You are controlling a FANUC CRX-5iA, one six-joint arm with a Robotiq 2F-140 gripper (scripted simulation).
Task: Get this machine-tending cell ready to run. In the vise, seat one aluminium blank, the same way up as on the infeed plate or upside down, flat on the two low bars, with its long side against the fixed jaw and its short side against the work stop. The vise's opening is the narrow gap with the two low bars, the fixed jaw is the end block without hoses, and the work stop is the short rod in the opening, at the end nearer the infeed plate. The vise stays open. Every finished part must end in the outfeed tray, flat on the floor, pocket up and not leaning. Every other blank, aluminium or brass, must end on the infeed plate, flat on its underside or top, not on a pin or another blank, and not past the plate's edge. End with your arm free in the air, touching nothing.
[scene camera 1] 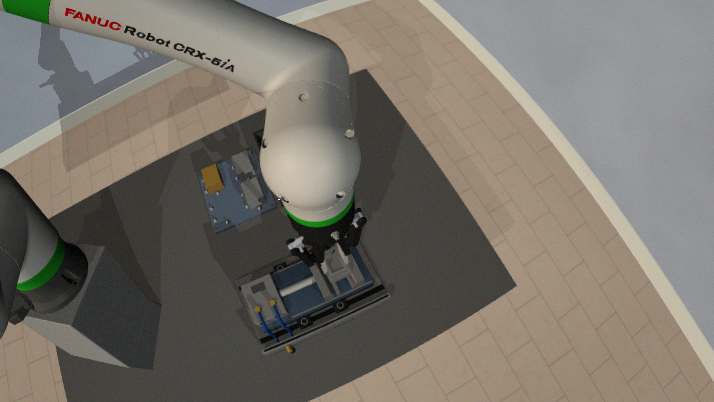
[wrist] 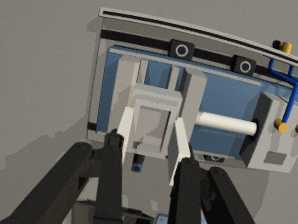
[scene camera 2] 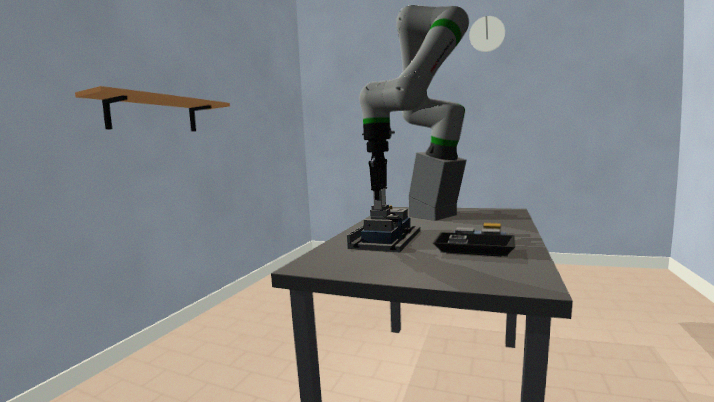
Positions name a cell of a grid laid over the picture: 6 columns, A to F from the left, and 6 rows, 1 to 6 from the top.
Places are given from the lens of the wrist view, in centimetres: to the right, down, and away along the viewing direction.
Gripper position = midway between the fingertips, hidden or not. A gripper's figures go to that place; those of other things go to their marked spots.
gripper (wrist: D4): 0, 1, 22
white rod (wrist: E4): 6, 1, 27
